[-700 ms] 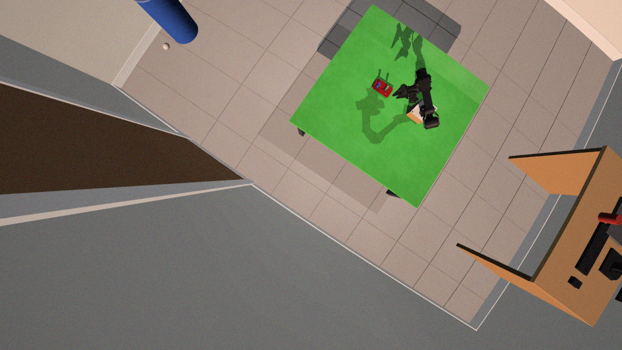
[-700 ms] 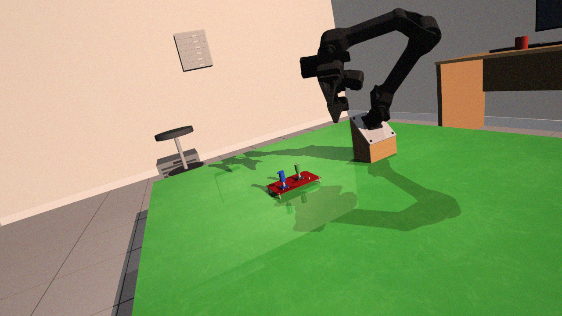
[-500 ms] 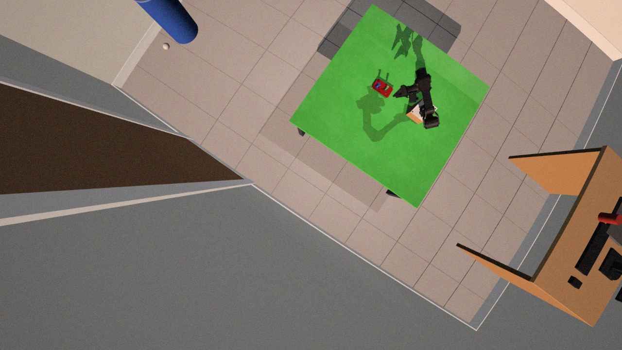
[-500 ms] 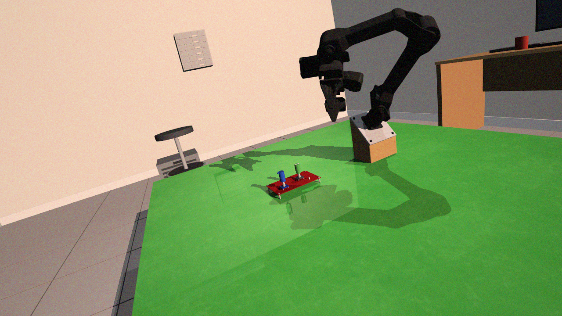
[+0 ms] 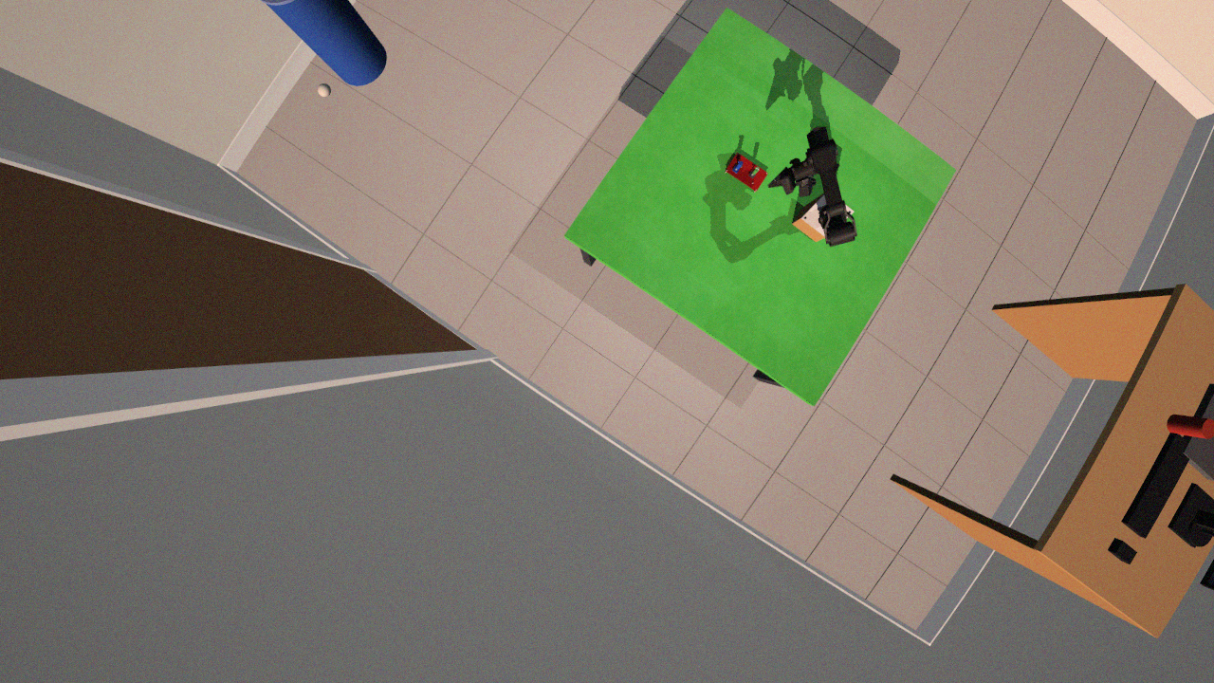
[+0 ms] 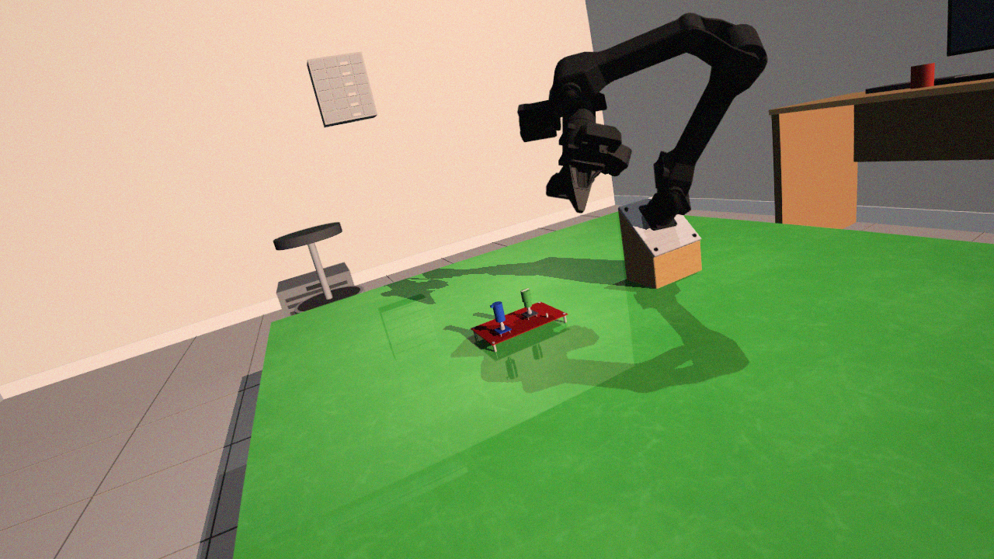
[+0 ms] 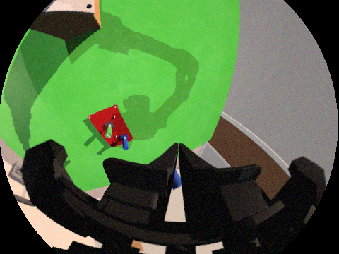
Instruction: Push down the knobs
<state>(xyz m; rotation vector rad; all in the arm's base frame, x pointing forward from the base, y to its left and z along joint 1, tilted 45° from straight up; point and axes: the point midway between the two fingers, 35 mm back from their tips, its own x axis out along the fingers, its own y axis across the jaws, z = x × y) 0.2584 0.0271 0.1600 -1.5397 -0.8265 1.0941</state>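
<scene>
Now: the green knob 7 cm ahead of my gripper tip, 13 cm to the right of it and 16 cm below it. Round my gripper tip: blue knob (14 cm ahead, 10 cm to the right, 15 cm below).
</scene>
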